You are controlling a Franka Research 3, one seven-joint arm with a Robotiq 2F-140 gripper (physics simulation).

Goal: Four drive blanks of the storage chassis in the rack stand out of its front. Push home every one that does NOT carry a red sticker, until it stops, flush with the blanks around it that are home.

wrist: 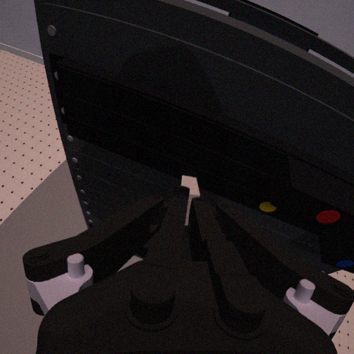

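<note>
The rack's dark front (pixel 150 30) fills the middle of the wrist view, with the storage chassis (pixel 160 130) as a very dark band across it. Single blanks are too dark to tell apart, so I cannot tell which stand out. A red sticker (pixel 328 216) shows at the right on a dark face, a yellow sticker (pixel 268 206) is left of it, and a blue sticker (pixel 345 263) is below it. My gripper (pixel 187 187) is shut and empty, its fingertips together in front of the chassis's lower part. Whether the tips touch a blank is hidden.
A row of round screws (pixel 70 138) runs down the rack's left edge. Dark panels with thin seams lie below the chassis band. A dotted light floor (pixel 22 125) and a grey surface (pixel 35 255) are at the left. A grey wall (pixel 15 25) stands behind.
</note>
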